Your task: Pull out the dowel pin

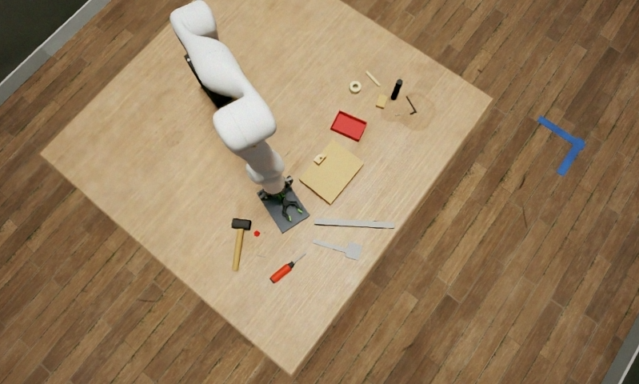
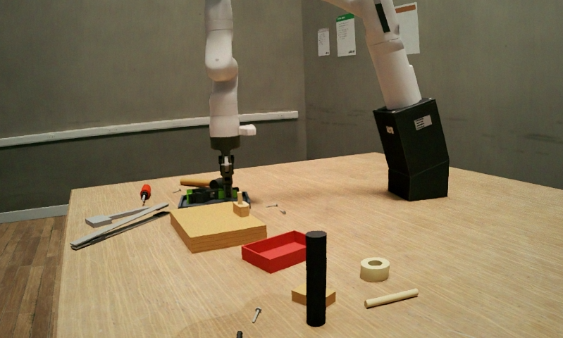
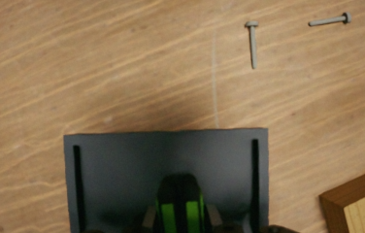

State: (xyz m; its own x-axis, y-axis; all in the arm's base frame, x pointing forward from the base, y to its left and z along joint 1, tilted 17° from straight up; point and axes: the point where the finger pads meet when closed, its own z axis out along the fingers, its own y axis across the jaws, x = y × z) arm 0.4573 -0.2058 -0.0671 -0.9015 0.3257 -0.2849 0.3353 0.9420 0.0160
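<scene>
Right now the grey tray is 30 mm below my hand, 30 mm ahead of it and 20 mm to the right of it. From my hand the other things lie so: wooden block: 200 mm to the left, 50 mm ahead; then tan bench board: 180 mm to the left, 100 mm ahead, 10 mm below; then dowel pin: 200 mm to the left, 50 mm ahead, 20 mm above.
</scene>
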